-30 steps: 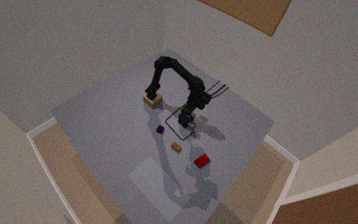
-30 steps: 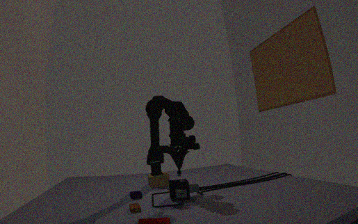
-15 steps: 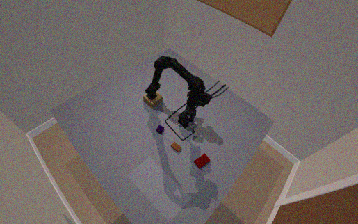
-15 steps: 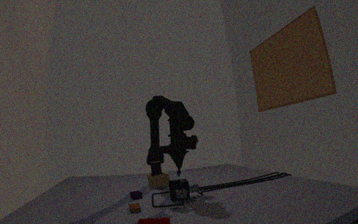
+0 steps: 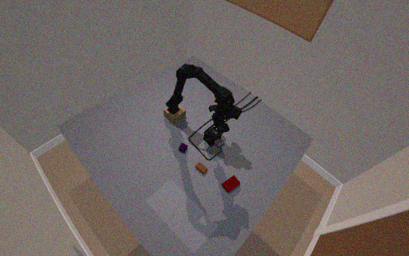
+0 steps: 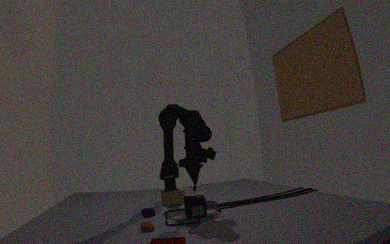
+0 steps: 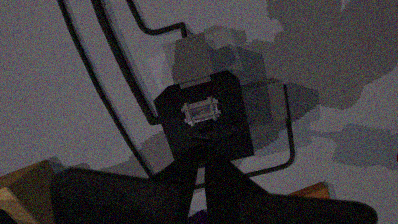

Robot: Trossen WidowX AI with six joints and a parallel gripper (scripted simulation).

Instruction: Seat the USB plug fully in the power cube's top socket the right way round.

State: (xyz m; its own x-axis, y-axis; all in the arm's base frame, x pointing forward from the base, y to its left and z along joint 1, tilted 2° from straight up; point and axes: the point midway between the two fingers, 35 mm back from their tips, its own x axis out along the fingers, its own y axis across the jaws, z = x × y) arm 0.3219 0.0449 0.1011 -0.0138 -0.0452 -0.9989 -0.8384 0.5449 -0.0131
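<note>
Right now my gripper tip is 1 cm above the dark USB plug. From my gripper tip the other things lie so: orange block: 21 cm to the right, 13 cm below, 8 cm ahead; then purple cube: 19 cm to the right, 12 cm below, 9 cm behind; then USB socket: 6 cm below, 1 cm to the left.
</note>
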